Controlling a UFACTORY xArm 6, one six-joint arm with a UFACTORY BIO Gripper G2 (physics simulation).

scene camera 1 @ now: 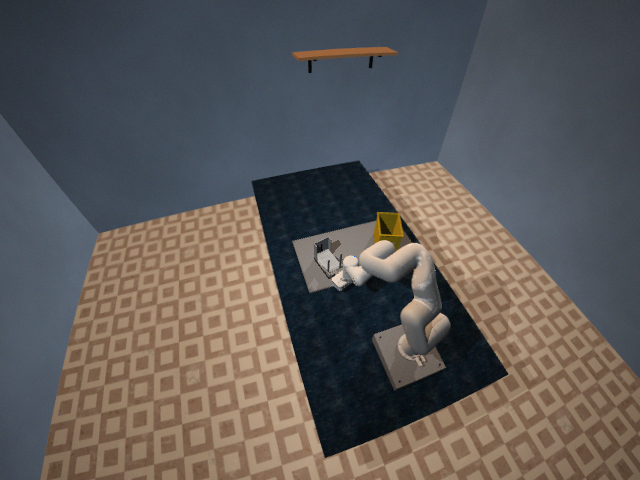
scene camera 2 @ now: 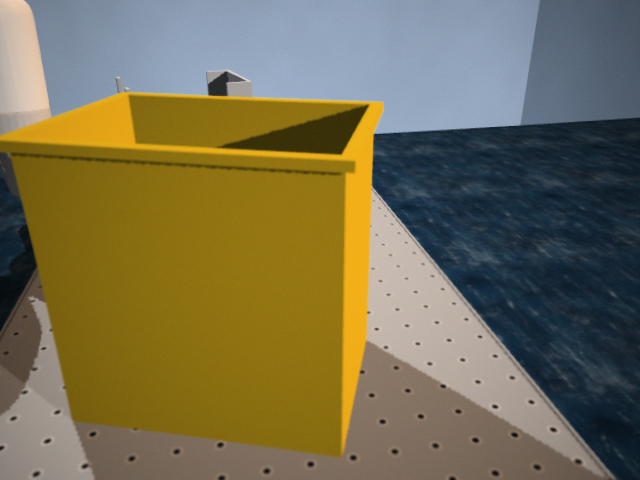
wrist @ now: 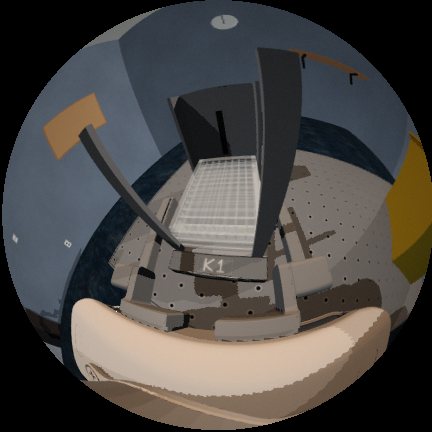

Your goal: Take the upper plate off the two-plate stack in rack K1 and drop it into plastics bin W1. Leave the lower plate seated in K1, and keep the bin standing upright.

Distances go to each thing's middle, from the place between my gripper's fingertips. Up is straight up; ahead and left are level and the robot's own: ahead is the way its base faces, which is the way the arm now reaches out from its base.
Labels:
My hand is 30 mm short of the yellow plastics bin W1 [scene camera 2: 204, 260], 370 mm to the left of it and 50 mm below it.

